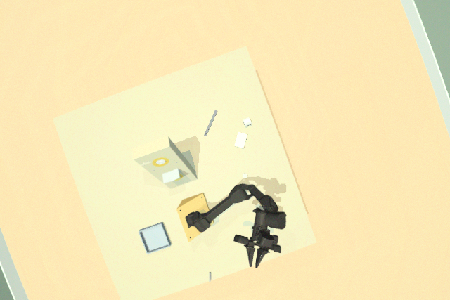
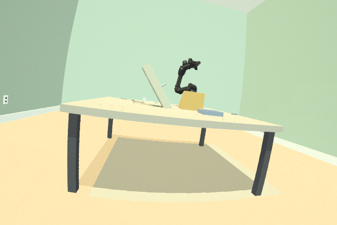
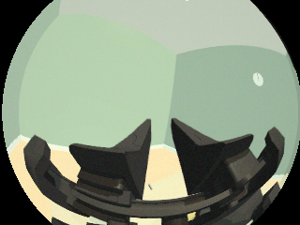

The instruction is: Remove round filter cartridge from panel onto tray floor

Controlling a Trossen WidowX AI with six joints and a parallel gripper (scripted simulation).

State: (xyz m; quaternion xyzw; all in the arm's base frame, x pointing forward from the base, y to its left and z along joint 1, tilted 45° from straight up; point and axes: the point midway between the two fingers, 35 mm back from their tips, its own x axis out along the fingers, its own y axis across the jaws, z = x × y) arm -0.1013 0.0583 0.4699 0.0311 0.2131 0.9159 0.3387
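Now: the round filter cartridge 500 mm ahead of my gripper tip, 280 mm to the left of it and 250 mm below it. Also, from my gripper tip: cream tile 500 mm below, 450 mm ahead, 140 mm to the right; service panel 460 mm ahead, 330 mm below, 280 mm to the left; blue-grey tray 550 mm to the left, 500 mm below, 50 mm ahead.
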